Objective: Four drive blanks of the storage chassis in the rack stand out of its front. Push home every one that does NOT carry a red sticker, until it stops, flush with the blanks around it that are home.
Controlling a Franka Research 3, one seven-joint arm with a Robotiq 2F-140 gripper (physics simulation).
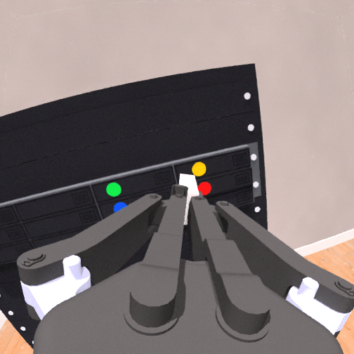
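Observation:
My gripper (185,186) is shut and empty, its fingertips in front of the left part of the right-hand column of blanks. A white fingertip pad shows there, left of the red sticker (205,188) and below and left of the yellow sticker (199,169). The yellow sticker is on the top blank (222,164) of that column, the red one on the blank (226,182) below it. One column left, a green sticker (113,189) is on the top blank and a blue sticker (119,207) on the one below, partly hidden by my finger linkage. How far each blank stands out cannot be told.
The black rack (150,105) has plain panels above the chassis and white round marks down its right edge. More dark blanks (47,202) are at the left. A pale wall (305,125) stands behind, with wooden floor (330,250) at the lower right.

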